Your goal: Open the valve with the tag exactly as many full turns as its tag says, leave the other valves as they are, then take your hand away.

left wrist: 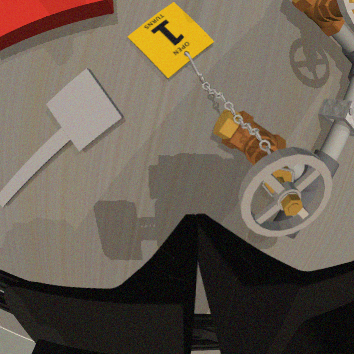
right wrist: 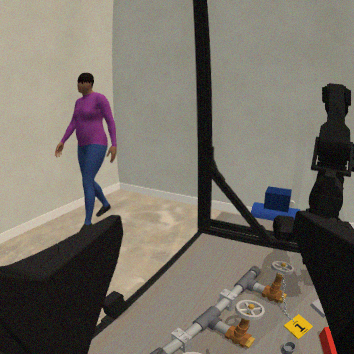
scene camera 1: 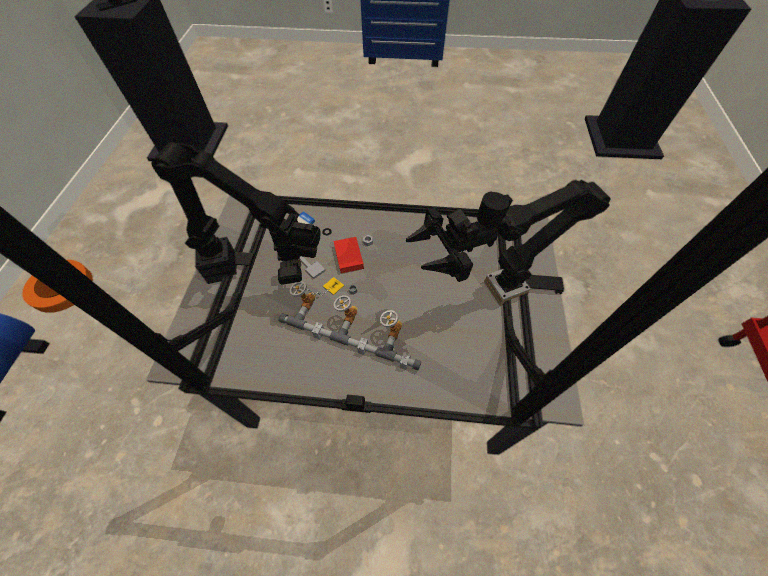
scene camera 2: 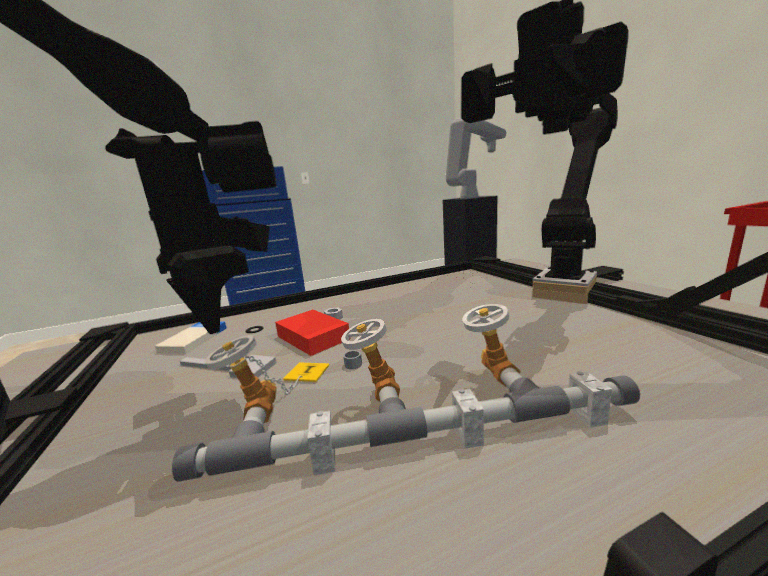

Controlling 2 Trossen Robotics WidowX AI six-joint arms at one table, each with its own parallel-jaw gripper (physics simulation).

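Seen in the pictures: left gripper, fingertip midpoint: [left wrist: 194,223] [right wrist: 303,262] [scene camera 2: 214,332]; right gripper, fingertip midpoint: [right wrist: 211,224] [scene camera 1: 413,253] [scene camera 2: 508,64]; left arm's base, origin of the base link: [scene camera 1: 211,251]; right arm's base, origin of the base link: [scene camera 1: 508,281] [scene camera 2: 565,274].
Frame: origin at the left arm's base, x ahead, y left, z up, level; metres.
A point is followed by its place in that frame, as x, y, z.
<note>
The tagged valve's white handwheel [scene camera 1: 297,288] {0.247, -0.215, 0.003} [scene camera 2: 214,361] {0.227, -0.222, -0.005} [left wrist: 327,180] {0.256, -0.231, 0.003} [right wrist: 283,266] {0.252, -0.210, 0.000} stands at the left end of the pipe. A chain joins it to a yellow tag [scene camera 1: 333,285] {0.352, -0.168, -0.094} [scene camera 2: 307,372] {0.350, -0.174, -0.094} [left wrist: 170,40] {0.349, -0.168, -0.094} [right wrist: 298,326] {0.355, -0.169, -0.094} reading "OPEN 1 TURNS". The middle valve [scene camera 1: 350,314] {0.382, -0.312, -0.052} [scene camera 2: 381,372] {0.373, -0.312, -0.053} and the right valve [scene camera 1: 395,329] {0.499, -0.396, -0.050} [scene camera 2: 495,359] {0.486, -0.392, -0.058} have similar wheels. My left gripper [scene camera 1: 289,274] {0.248, -0.160, 0.003} [scene camera 2: 214,328] {0.248, -0.160, 0.003} [left wrist: 194,223] {0.248, -0.160, 0.003} is shut and empty. In the left wrist view its tips show beside the tagged wheel, apart from it. My right gripper [scene camera 1: 415,253] {0.544, -0.370, 0.266} [right wrist: 211,224] {0.544, -0.370, 0.266} is open and empty, raised at the right.
The grey pipe [scene camera 1: 338,336] {0.333, -0.369, -0.060} [scene camera 2: 397,426] {0.330, -0.378, -0.065} runs across the table on clamps. A red block [scene camera 1: 348,254] {0.425, -0.076, -0.068} [scene camera 2: 312,331] {0.406, -0.103, -0.069} lies behind the tag. A flat grey paddle [scene camera 1: 313,268] {0.300, -0.087, -0.088} [left wrist: 85,110] {0.303, -0.095, -0.088} lies near the left gripper. A small grey collar [scene camera 1: 352,288] {0.410, -0.195, -0.095} [scene camera 2: 352,359] {0.403, -0.214, -0.082} stands by the tag. A person [right wrist: 92,120] is beyond the table.
</note>
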